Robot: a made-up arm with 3 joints. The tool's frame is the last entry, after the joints.
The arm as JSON. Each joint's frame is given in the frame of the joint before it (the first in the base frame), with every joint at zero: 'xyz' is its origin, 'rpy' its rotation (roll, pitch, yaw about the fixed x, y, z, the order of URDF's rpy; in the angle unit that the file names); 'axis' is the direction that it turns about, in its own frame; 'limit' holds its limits. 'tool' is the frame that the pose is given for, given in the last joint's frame.
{
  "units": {
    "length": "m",
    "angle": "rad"
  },
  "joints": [
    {
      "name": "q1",
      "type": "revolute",
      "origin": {
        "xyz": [
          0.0,
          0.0,
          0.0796
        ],
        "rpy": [
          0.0,
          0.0,
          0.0
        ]
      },
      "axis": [
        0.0,
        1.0,
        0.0
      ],
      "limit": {
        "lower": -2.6,
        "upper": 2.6
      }
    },
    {
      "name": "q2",
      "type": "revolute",
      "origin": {
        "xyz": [
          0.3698,
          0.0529,
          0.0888
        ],
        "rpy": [
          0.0,
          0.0,
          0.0
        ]
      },
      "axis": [
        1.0,
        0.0,
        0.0
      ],
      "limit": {
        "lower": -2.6,
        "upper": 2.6
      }
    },
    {
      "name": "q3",
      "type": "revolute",
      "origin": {
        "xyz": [
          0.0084,
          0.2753,
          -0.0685
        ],
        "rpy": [
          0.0,
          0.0,
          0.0
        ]
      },
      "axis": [
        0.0,
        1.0,
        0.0
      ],
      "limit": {
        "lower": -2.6,
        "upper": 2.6
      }
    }
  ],
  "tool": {
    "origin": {
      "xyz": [
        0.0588,
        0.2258,
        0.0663
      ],
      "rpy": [
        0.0,
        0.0,
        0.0
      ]
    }
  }
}
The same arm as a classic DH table. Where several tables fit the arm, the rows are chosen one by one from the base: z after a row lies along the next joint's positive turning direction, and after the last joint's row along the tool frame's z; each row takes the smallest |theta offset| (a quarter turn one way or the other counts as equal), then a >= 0, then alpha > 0; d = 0 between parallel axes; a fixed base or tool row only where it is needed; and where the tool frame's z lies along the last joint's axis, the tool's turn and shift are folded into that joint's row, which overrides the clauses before.
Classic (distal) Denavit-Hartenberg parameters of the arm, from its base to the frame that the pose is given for. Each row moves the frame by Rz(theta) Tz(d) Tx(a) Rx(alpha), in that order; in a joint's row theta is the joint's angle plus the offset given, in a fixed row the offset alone. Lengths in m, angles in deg.
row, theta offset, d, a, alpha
base (fixed), 0, 0.0796, 0, -90
q1, -90, 0.0529, 0.0888, -90
q2, 0, 0.3782, -0.0685, 90
q3, 90, 0.5011, 0.0588, 90
tool (fixed), 0, 0.0663, 0, 0
Joint limits (deg, base to tool): -148.97..148.97 -148.97..148.97 -148.97..148.97

